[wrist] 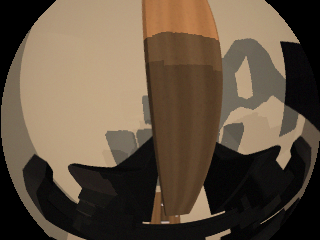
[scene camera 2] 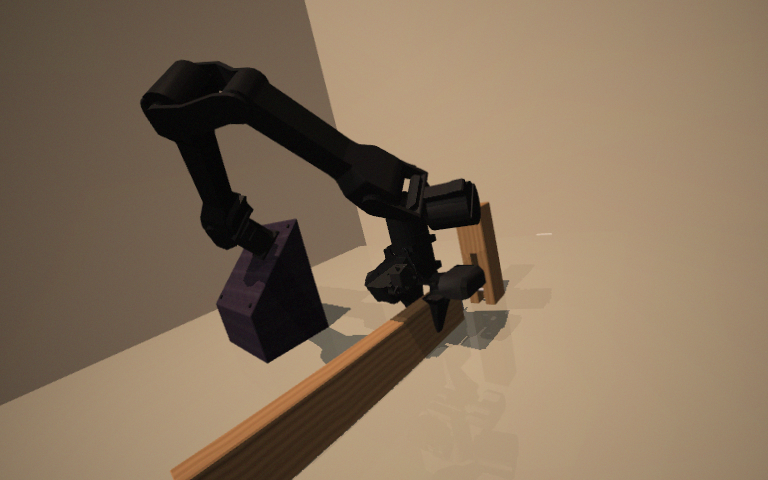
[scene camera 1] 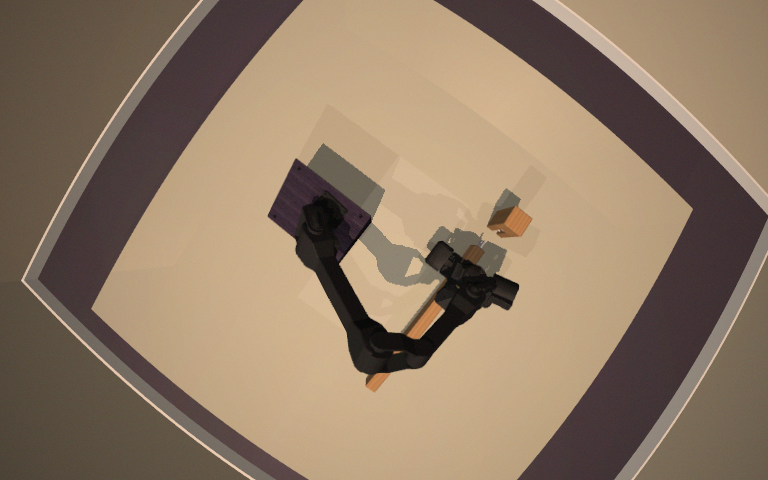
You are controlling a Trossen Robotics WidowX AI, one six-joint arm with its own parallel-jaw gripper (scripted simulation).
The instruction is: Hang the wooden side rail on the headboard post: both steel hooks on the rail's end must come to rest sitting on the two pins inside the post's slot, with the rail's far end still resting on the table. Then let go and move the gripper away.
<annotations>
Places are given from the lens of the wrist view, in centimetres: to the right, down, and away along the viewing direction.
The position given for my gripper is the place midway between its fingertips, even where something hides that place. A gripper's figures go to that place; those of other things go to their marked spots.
my gripper (wrist: 175,136): 1, 1, 10
wooden side rail (wrist: 184,75): 1, -2, 3
</annotations>
